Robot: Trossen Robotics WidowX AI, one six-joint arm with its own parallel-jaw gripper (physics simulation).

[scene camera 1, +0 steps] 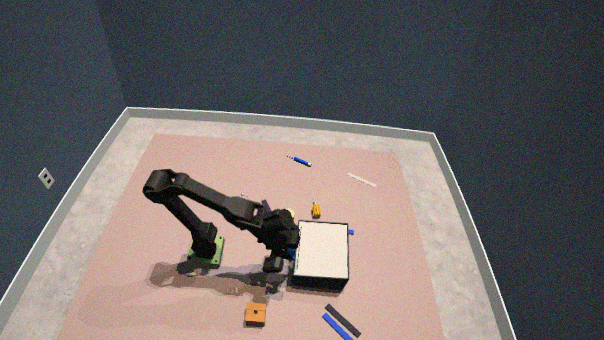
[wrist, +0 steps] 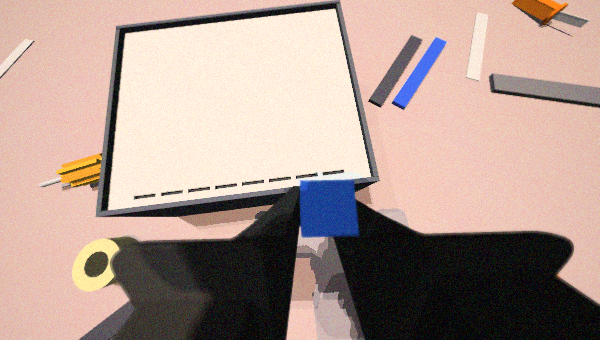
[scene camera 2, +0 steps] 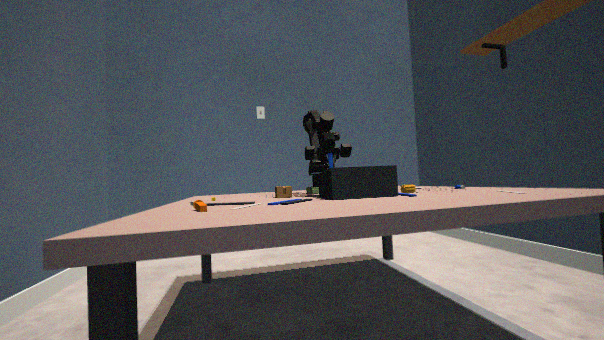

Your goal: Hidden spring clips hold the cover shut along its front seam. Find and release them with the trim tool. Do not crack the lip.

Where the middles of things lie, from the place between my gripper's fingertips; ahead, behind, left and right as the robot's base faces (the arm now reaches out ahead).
Labels:
The blue trim tool [wrist: 327, 207] is 1 cm behind my hand and 1 cm above it. Round my hand: cover [scene camera 1: 322, 252] 10 cm ahead, 5 cm to the left, 2 cm below; then yellow-handled tool [wrist: 85, 171] 8 cm ahead, 29 cm to the left, 10 cm below.

